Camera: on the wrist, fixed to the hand. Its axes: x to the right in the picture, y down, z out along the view.
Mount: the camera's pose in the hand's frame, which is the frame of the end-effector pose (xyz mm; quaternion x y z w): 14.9 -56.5 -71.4 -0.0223 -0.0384 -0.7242 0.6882
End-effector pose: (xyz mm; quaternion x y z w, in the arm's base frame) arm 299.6 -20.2 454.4 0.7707 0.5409 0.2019 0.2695
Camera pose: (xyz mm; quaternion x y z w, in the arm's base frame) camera 220.6 23.1 474.1 0.1404 0.9155 -0.0738 0.3696
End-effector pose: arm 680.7 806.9 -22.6 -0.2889 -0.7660 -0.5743 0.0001
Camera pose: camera 619.6 740.9 -43.1 -0.3338 0.7235 0.4013 0.4517
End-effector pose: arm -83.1 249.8 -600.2 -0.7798 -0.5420 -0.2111 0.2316
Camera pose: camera -137.1 236.1 -526.7 0.1574 0.9419 0.2951 0.0317
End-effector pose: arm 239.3 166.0 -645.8 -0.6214 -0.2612 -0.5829 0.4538
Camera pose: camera 159.0 126.5 -623.3 0.2710 0.6342 0.7117 0.1337
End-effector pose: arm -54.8 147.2 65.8 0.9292 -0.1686 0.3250 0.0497
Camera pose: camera -66.3 210.4 132.0 0.7730 0.5477 0.1482 0.2838
